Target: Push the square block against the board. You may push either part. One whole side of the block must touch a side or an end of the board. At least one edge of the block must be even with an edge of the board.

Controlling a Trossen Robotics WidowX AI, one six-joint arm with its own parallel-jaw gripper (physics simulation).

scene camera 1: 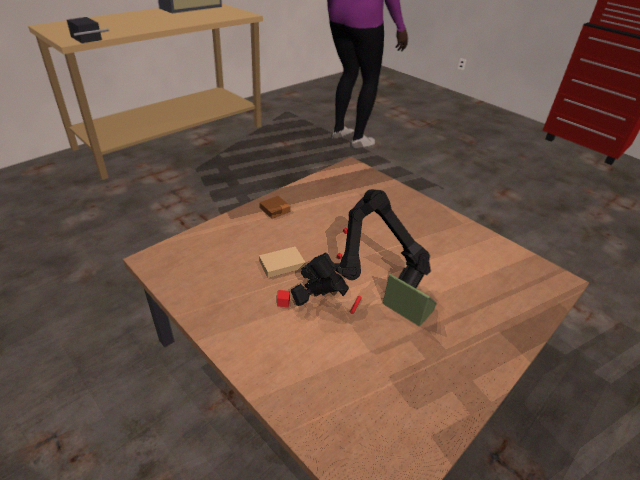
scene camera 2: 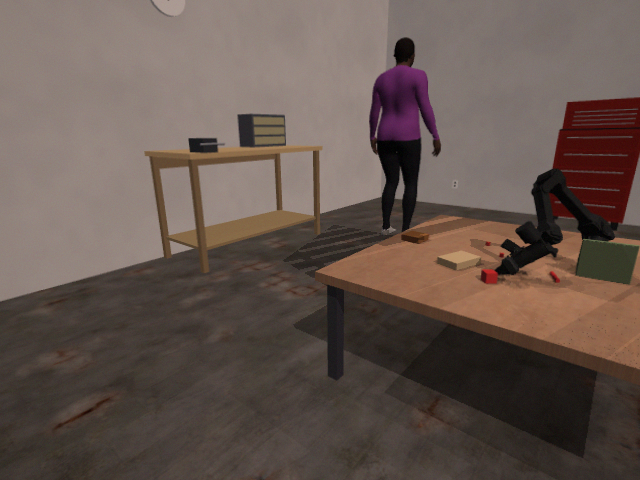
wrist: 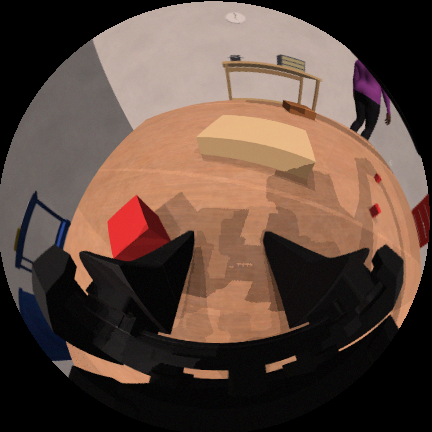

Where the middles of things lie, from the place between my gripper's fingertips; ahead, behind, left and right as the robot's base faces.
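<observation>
Measured from the pale tan board [scene camera 1: 287,260], my gripper is 1 cm below it, while also being 14 cm short of it and 6 cm to the left of it.
</observation>
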